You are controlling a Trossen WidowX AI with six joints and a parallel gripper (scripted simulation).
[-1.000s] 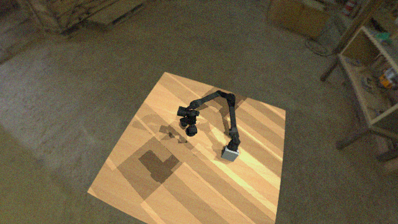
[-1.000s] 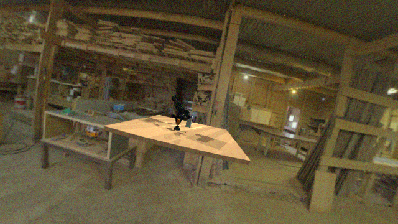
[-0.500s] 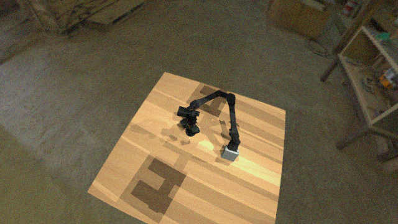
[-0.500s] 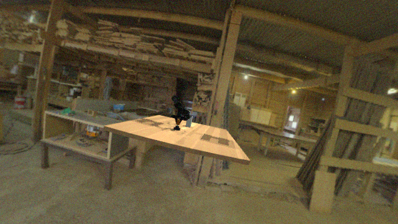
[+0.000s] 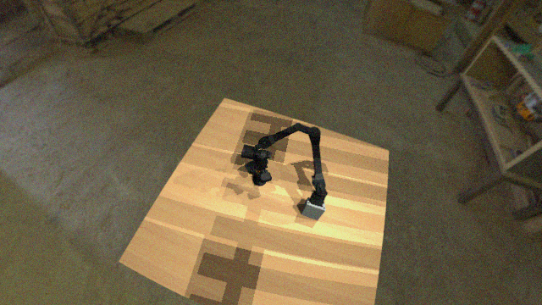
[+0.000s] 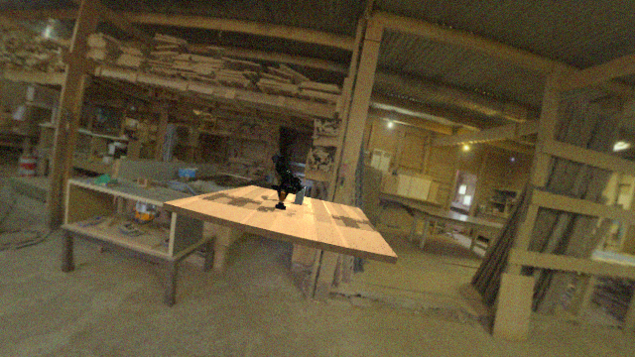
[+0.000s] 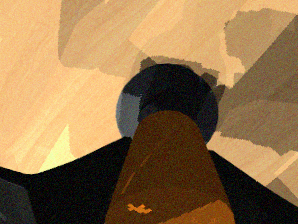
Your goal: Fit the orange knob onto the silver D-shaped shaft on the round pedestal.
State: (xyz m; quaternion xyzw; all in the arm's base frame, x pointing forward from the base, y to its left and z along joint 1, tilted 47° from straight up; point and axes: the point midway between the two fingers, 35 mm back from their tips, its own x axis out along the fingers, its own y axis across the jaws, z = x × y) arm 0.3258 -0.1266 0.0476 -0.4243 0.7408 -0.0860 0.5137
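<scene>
My gripper tip is 30 mm below the orange knob. From my gripper tip the other things lie so: dark pedestal 40 mm below.
</scene>
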